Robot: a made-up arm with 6 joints. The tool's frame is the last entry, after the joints.
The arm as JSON. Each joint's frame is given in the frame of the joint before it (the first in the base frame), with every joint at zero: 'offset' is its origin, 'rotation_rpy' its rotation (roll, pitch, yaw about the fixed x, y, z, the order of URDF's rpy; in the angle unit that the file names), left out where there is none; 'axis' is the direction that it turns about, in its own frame. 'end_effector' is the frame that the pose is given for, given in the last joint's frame.
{
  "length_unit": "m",
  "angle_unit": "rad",
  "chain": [
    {
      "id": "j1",
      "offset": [
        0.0,
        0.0,
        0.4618
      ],
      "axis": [
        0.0,
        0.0,
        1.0
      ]
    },
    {
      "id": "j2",
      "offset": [
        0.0,
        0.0,
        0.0
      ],
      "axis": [
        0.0,
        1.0,
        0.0
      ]
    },
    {
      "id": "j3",
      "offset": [
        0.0,
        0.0,
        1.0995
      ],
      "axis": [
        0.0,
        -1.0,
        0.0
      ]
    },
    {
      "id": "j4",
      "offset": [
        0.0,
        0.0,
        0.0
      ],
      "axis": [
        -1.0,
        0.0,
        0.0
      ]
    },
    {
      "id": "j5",
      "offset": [
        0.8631,
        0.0,
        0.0
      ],
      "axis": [
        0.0,
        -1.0,
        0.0
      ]
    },
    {
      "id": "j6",
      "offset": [
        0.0,
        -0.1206,
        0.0
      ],
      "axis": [
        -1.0,
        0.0,
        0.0
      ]
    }
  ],
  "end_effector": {
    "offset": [
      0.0,
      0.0,
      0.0
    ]
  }
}
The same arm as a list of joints. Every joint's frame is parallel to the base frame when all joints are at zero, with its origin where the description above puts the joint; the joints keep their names.
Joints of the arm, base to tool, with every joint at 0 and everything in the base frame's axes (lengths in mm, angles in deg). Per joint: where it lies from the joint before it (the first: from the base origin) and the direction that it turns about. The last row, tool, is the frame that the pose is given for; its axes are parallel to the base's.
j1: axis +z xyz 0 0 461.8
j2: axis +y xyz 0 0 0
j3: axis -y xyz 0 0 1099.5
j4: axis -x xyz 0 0 0
j5: axis -y xyz 863.1 0 0
j6: axis -x xyz 0 -120.6 0
tool: xyz 0 0 0

